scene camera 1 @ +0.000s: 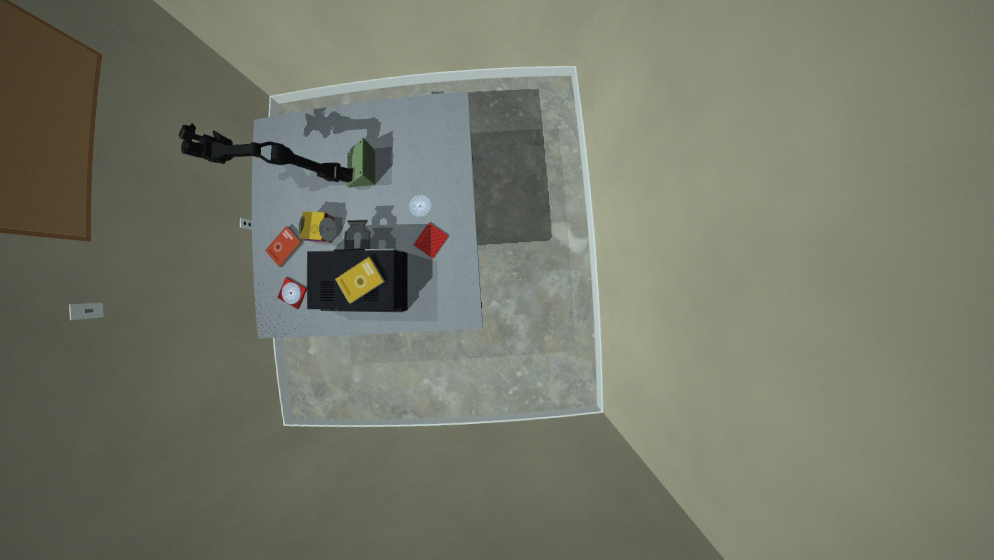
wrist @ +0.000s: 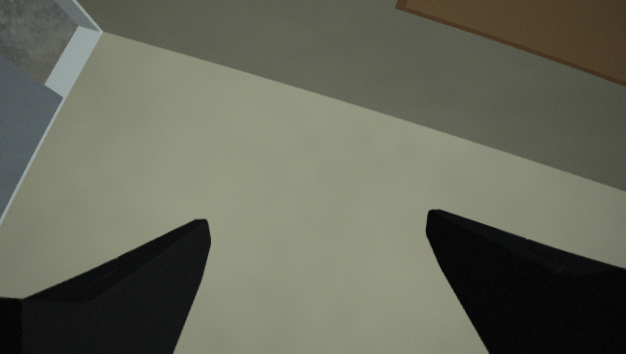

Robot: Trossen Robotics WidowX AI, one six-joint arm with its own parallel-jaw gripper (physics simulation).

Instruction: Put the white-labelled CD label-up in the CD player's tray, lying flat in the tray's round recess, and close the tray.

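Places are measured from the arm's base along level axes (x back, y right, z up), in metres.
Pixels of known places: gripper, fingertip midpoint: (scene camera 1: 202, 127) (wrist: 319, 226); arm's base, link origin: (scene camera 1: 350, 175).
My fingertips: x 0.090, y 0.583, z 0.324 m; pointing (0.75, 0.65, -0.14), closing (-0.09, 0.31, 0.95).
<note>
For each thing: its top centre in the pictures, then the offset to it from my fingertips. "spot": a spot on its surface instead.
- black player box, top centre: (scene camera 1: 348, 279) dx -0.633, dy -0.726, dz -0.174 m
- dark tray-like piece, surface spot: (scene camera 1: 357, 224) spot: dx -0.364, dy -0.703, dz -0.245 m
- red case, surface spot: (scene camera 1: 299, 303) spot: dx -0.800, dy -0.338, dz -0.360 m
- grey disc, surface spot: (scene camera 1: 327, 228) spot: dx -0.384, dy -0.496, dz -0.317 m
- orange case, top centre: (scene camera 1: 282, 246) dx -0.496, dy -0.212, dz -0.343 m
- red block, top centre: (scene camera 1: 430, 240) dx -0.400, dy -1.048, dz -0.357 m
My gripper (scene camera 1: 182, 139) (wrist: 319, 226) is open and empty, out past the table's left edge in the scene view; wall shows between its fingers in the wrist view. A black player box (scene camera 1: 320, 264) stands on the table. A dark tray-like piece (scene camera 1: 357, 224) juts from its upper side, seemingly the open tray; its recess is unclear. One pale disc (scene camera 1: 420, 205) lies on the table. Another pale disc (scene camera 1: 290, 292) lies on a red case (scene camera 1: 299, 303). A grey disc (scene camera 1: 327, 228) is at a yellow case (scene camera 1: 307, 224). Which disc has the white label I cannot tell.
A yellow case (scene camera 1: 359, 281) lies on the player. An orange case (scene camera 1: 283, 246) is near the table's left edge, and a red block (scene camera 1: 431, 240) is right of the player. A green block (scene camera 1: 361, 163) stands beside the arm's base. A brown board (scene camera 1: 45, 125) (wrist: 530, 30) hangs on the wall.
</note>
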